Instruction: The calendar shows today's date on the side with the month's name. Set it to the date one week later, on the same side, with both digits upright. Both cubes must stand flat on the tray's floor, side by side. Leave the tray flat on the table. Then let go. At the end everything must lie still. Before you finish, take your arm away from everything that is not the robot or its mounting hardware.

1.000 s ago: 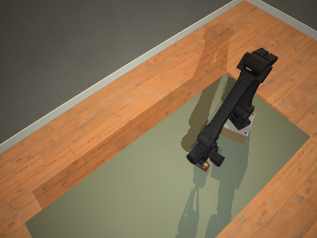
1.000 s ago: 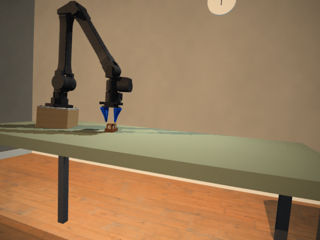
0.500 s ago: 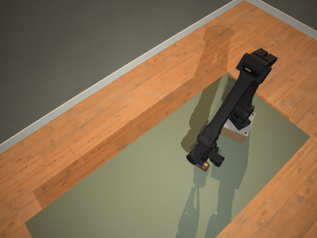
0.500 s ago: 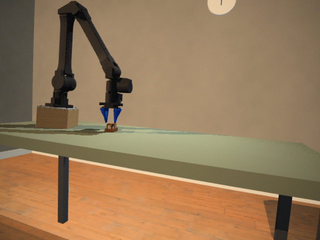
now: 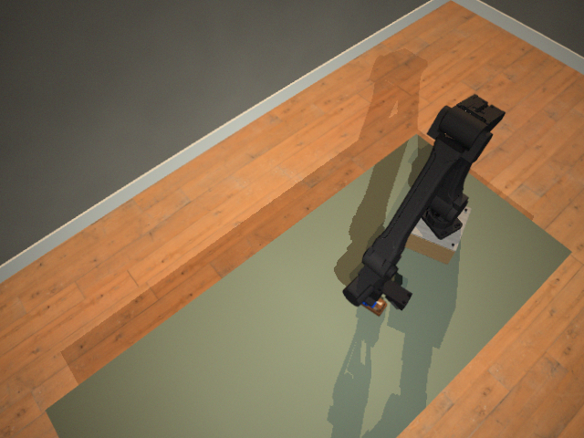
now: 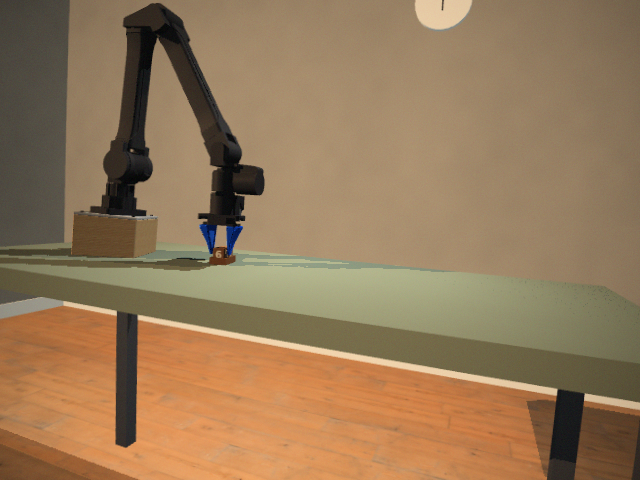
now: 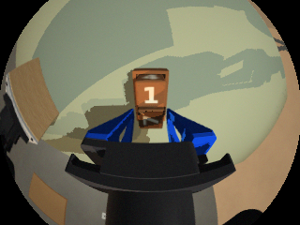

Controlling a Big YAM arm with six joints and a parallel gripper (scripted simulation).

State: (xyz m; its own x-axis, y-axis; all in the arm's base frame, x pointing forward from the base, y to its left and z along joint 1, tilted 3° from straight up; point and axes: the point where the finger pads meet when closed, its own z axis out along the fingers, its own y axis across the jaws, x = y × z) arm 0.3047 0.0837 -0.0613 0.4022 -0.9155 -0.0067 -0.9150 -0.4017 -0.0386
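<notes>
Right now the brown digit cube is 10 mm below my hand. Round my hand: brown tray (20 mm to the left, 20 mm below, 10 mm behind).
</notes>
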